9 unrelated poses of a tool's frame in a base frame.
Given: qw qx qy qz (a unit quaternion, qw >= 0); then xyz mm.
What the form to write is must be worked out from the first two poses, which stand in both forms.
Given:
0.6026 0.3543 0.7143 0.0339 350 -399 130
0.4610 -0.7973 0.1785 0.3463 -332 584 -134
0.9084 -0.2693 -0.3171 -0.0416 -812 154 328
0.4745 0.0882 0.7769 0.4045 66 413 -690
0.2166 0.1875 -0.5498 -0.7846 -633 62 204
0.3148 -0.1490 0.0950 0.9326 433 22 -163
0.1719 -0.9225 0.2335 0.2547 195 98 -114
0.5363 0.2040 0.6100 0.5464 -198 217 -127
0.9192 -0.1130 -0.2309 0.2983 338 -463 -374
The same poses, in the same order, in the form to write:
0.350 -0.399 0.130 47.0 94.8 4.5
-0.332 0.584 -0.134 -112.4 25.2 48.8
-0.812 0.154 0.328 -31.8 -37.5 -4.9
0.066 0.413 -0.690 12.4 108.9 56.7
-0.633 0.062 0.204 29.8 -87.3 -124.6
0.433 0.022 -0.163 -22.5 14.3 140.8
0.195 0.098 -0.114 -150.0 38.0 41.4
-0.198 0.217 -0.127 27.8 83.2 74.5
0.338 -0.463 -0.374 -13.3 -27.2 35.1

